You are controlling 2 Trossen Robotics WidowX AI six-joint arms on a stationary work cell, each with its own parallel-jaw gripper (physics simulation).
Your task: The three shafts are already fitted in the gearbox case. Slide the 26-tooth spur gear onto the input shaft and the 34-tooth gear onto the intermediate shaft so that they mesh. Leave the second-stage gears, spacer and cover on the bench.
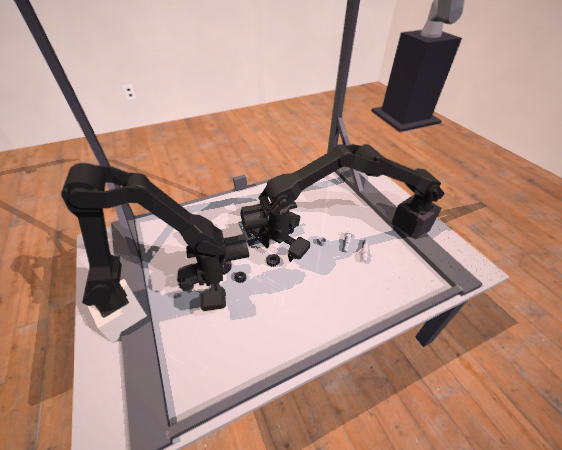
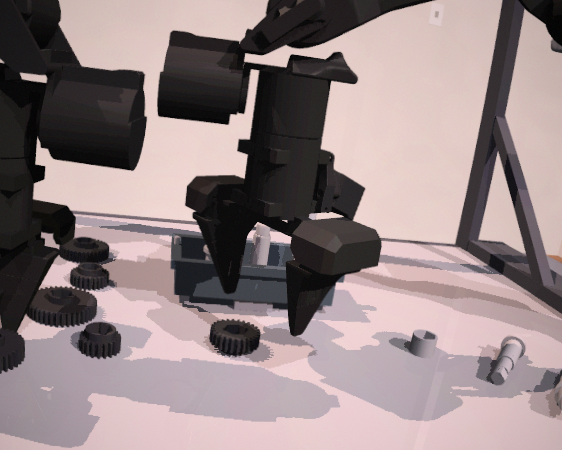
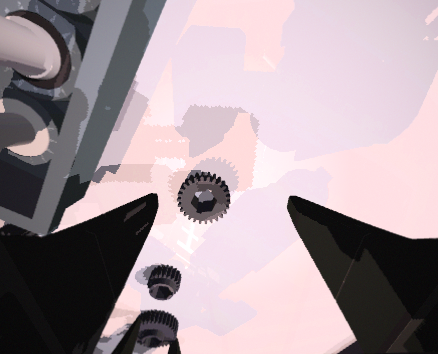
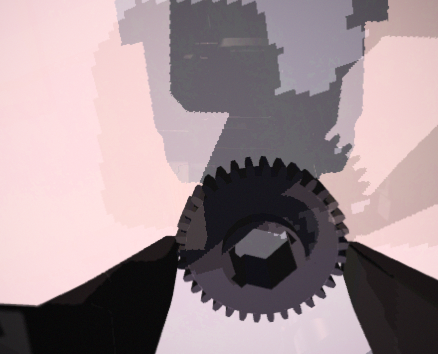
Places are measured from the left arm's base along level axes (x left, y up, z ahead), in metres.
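Pixels of known places: left gripper, fingertip midpoint: (image 1: 279, 254) (image 2: 260, 312) (image 3: 224, 200); right gripper, fingertip midpoint: (image 3: 156, 329) (image 4: 259, 250); left arm's base at its link origin: (image 1: 419, 206); right arm's base at its link origin: (image 1: 111, 301).
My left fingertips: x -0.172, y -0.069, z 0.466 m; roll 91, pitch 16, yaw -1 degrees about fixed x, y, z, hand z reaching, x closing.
For each thing: its top centre in the pictures, then the offset to it from my left fingertips. "*": a spot on its surface instead.
- large spur gear at its top centre: (image 4: 263, 259) (image 3: 152, 341) dx -0.016, dy -0.020, dz +0.224 m
- smaller spur gear at its top centre: (image 3: 203, 201) (image 2: 235, 329) (image 1: 273, 258) dx -0.011, dy -0.020, dz +0.017 m
- grey gearbox case at its top centre: (image 2: 255, 246) dx -0.125, dy +0.019, dz -0.044 m
- pale shaft at a spot on its surface: (image 2: 261, 250) * dx -0.115, dy +0.018, dz -0.047 m
- small grey spacer at its top centre: (image 2: 425, 334) (image 1: 322, 239) dx +0.029, dy -0.020, dz -0.167 m
My right gripper (image 4: 259, 250) (image 1: 199, 289) is down at the bench. It is shut on the large spur gear (image 4: 253, 295), with a finger against each side of its teeth. My left gripper (image 3: 224, 200) (image 2: 261, 312) (image 1: 279, 251) is open and empty. It hangs a little above the smaller spur gear (image 3: 203, 197) (image 2: 235, 337) (image 1: 273, 259), which lies flat on the bench. The grey gearbox case (image 2: 190, 272) (image 3: 95, 88) stands just behind the left gripper. One pale shaft (image 2: 261, 250) shows between the fingers; the other shafts are hidden.
Several more gears (image 2: 89, 276) (image 2: 99, 339) (image 3: 163, 281) (image 1: 239, 276) lie on the bench to the left. A small grey spacer (image 2: 423, 343) (image 1: 320, 241) and two pale shaft-like parts (image 1: 347, 241) (image 1: 363, 251) lie to the right. A frame post (image 1: 342, 76) rises behind.
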